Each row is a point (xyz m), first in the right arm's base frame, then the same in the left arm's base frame.
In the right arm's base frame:
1: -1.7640 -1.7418 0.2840
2: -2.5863 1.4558 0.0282
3: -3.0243 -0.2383 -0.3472
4: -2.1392 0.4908 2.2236
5: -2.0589 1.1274 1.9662
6: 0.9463 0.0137 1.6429
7: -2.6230 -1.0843 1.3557
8: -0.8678 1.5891 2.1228
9: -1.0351 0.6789 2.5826
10: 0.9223 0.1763 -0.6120
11: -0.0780 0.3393 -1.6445
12: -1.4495 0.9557 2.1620
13: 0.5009 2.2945 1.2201
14: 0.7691 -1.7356 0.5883
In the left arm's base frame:
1: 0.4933 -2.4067 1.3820
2: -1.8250 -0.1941 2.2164
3: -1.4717 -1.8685 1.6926
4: 0.0220 -0.6494 3.7435
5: -0.3605 -0.0857 3.6254
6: 2.2213 0.6081 1.8285
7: 0.0493 -2.2734 2.8324
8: 0.3453 0.9585 3.3651
9: 0.8978 0.1285 3.6367
10: 1.0544 0.6204 -0.1080
11: -0.2409 0.1598 -0.5588
12: 0.2597 0.1130 3.5030
13: 0.5561 2.2516 2.1529
14: 2.4694 -1.0034 0.5853

